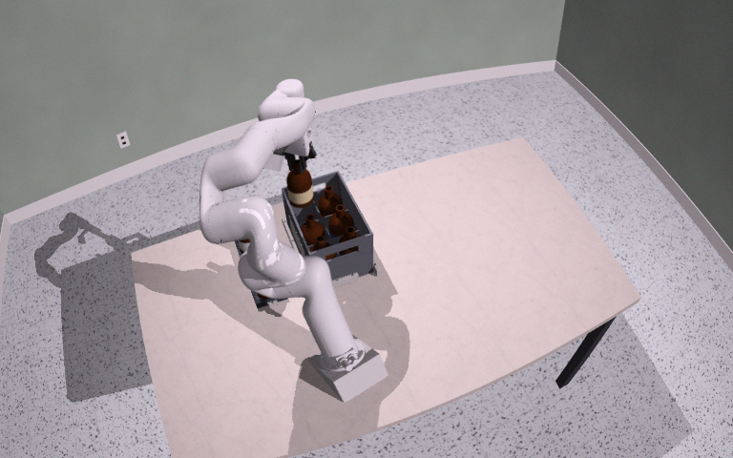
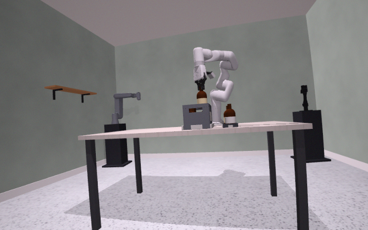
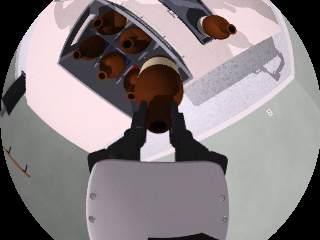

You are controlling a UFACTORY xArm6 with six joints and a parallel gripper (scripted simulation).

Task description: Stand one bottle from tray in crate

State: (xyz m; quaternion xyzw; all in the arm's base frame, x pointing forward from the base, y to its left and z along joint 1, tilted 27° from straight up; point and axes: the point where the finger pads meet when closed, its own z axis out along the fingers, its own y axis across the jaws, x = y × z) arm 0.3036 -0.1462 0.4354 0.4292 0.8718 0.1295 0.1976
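Right now the grey crate is 21 cm below my hand, 9 cm behind it and 3 cm to the right of it. Also, from my hand: tray (29 cm below, 19 cm to the left, 6 cm behind).
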